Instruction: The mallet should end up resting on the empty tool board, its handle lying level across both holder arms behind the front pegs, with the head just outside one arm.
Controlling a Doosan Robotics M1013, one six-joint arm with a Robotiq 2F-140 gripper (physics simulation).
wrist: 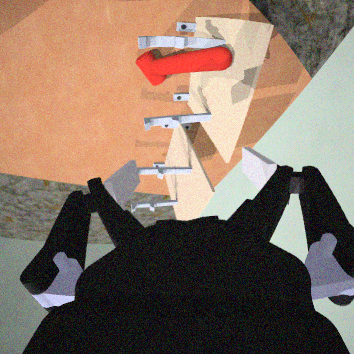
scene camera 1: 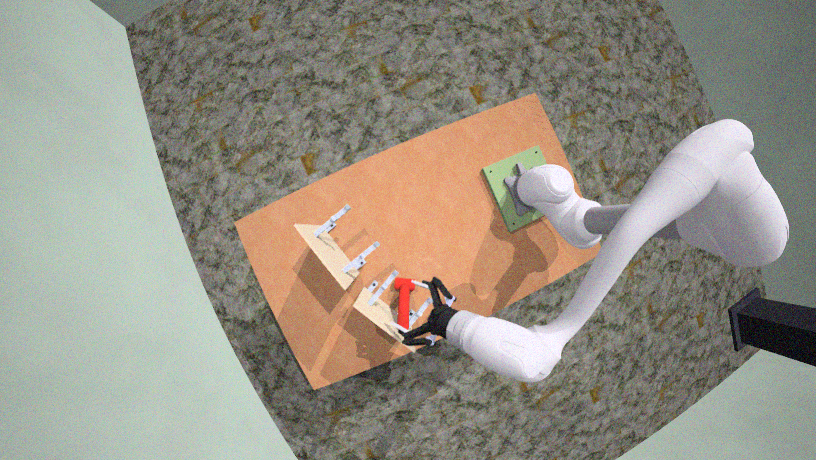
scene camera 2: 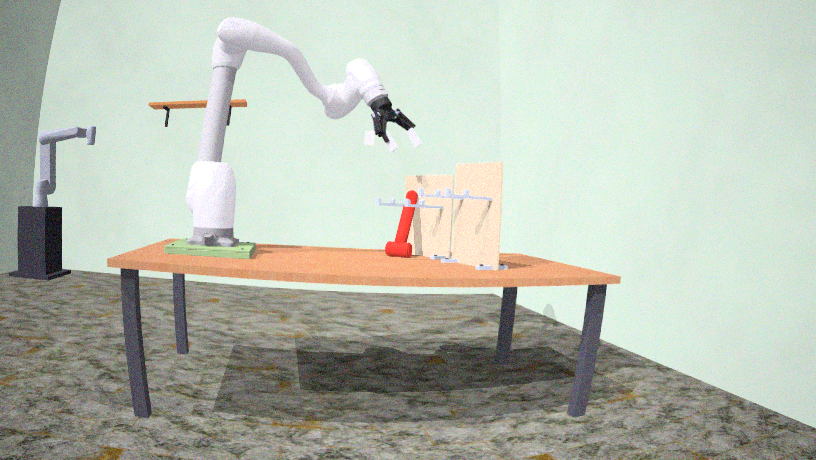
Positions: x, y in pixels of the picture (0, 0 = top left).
my gripper: wrist; scene camera 1; scene camera 2 406, 147
same spot on my gripper: (scene camera 1: 408, 335) = (wrist: 286, 203)
same spot on tool board: (scene camera 1: 317, 237) = (wrist: 176, 197)
